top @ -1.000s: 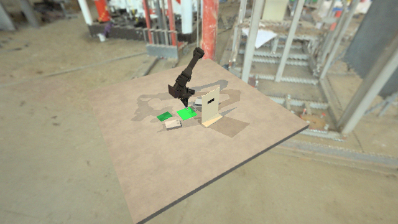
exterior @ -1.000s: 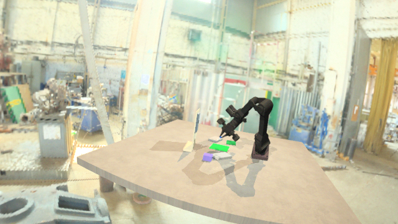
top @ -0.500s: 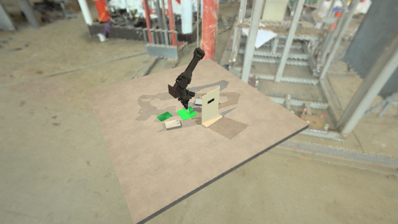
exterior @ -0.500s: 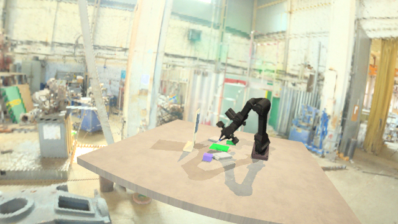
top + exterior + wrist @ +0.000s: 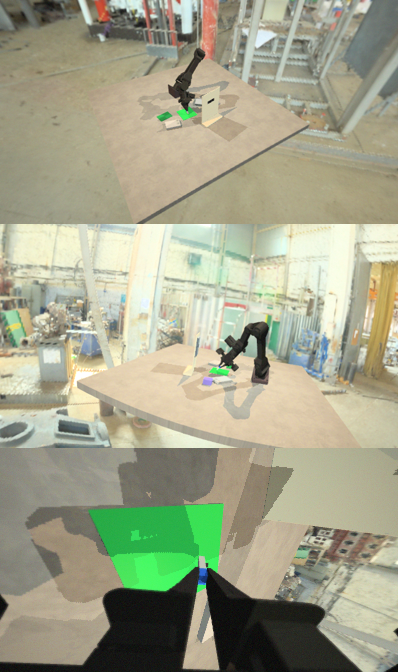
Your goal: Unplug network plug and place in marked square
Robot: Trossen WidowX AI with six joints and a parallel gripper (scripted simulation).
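Right now my gripper tip is 30 mm above the bright green marked square and 10 mm past it. From my gripper tip the other things lie so: purple block 250 mm to the left, 50 mm ahead, 10 mm below; cream upright panel 170 mm ahead, 90 mm to the left, 80 mm above.
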